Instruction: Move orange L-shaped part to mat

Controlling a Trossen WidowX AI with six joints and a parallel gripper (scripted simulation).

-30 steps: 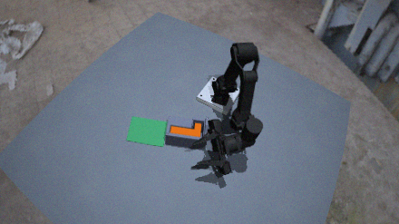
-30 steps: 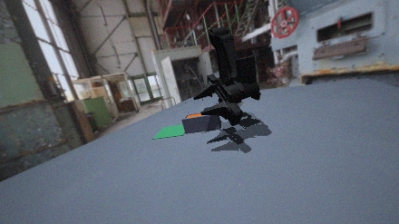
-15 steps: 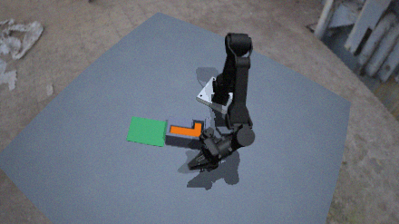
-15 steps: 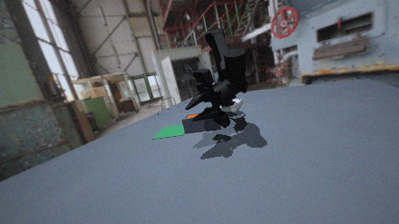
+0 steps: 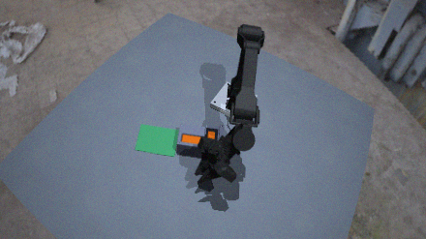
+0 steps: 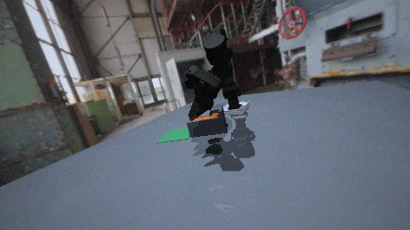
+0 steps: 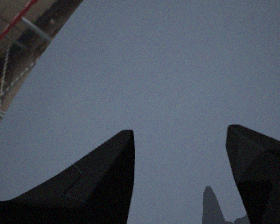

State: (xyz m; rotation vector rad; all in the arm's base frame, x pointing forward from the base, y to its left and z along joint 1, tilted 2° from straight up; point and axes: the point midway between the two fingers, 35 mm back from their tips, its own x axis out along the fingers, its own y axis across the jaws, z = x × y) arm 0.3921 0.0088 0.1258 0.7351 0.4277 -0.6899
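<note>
Now: the orange L-shaped part 19 cm behind my gripper tip, 5 cm to the right of it and 8 cm below it. Also, from my gripper tip: green mat (15 cm behind, 21 cm to the right, 14 cm below).
</note>
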